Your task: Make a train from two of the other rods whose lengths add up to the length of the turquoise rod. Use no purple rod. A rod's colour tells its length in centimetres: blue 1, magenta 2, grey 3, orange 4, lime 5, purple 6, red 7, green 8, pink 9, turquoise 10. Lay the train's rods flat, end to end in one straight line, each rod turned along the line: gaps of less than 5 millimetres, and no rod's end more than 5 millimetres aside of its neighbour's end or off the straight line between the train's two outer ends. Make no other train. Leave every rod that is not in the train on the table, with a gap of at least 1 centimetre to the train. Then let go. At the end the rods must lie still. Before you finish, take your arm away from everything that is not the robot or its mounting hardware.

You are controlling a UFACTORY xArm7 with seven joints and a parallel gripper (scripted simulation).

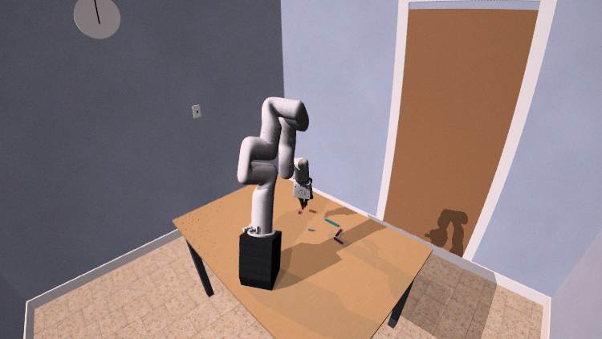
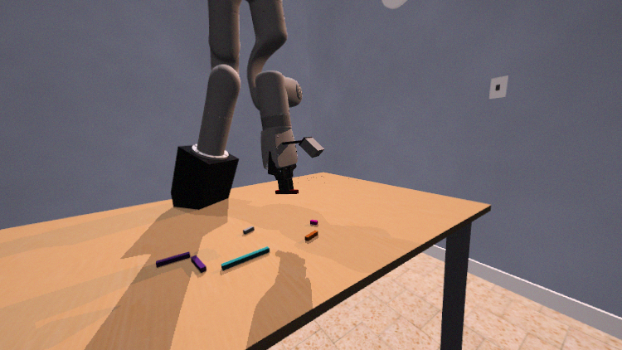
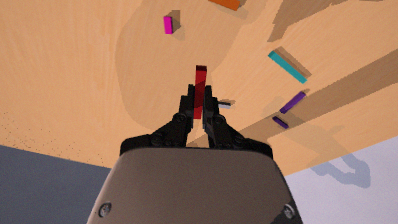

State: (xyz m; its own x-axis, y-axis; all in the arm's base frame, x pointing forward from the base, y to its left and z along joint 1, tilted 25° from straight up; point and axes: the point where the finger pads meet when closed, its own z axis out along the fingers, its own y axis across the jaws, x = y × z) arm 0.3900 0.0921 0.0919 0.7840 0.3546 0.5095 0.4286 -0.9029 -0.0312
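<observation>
Right now my hand is 20 mm above the red rod. Round my hand: orange rod: 90 mm ahead, 20 mm to the left, 120 mm below; magenta rod: 30 mm ahead, 70 mm to the left, 120 mm below; grey rod: 50 mm behind, 100 mm to the right, 120 mm below.
</observation>
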